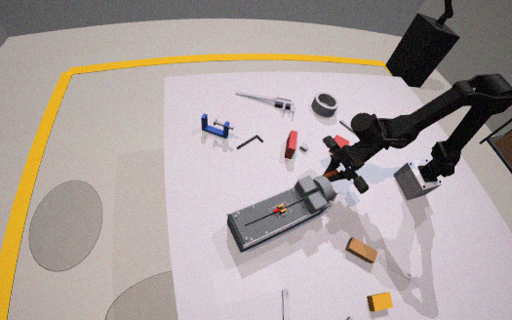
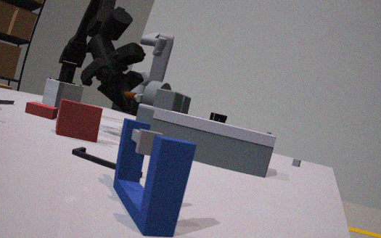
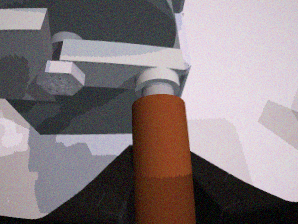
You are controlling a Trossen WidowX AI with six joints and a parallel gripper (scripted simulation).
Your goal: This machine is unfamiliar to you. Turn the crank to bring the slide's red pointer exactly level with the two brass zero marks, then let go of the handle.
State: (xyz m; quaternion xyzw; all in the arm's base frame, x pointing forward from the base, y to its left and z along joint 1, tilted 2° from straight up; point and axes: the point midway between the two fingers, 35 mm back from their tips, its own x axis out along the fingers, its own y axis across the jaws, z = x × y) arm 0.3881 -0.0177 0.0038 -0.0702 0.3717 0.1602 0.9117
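My gripper tip is now 16 cm short of the red pointer, 9 cm to the right of it and 3 cm below it. From my gripper tip the other things lie so: crank handle (3 cm above, 2 cm behind, 1 cm to the right); tan block (21 cm to the left, 9 cm behind, 4 cm below); black hex key (19 cm to the right, 17 cm ahead, 5 cm below).
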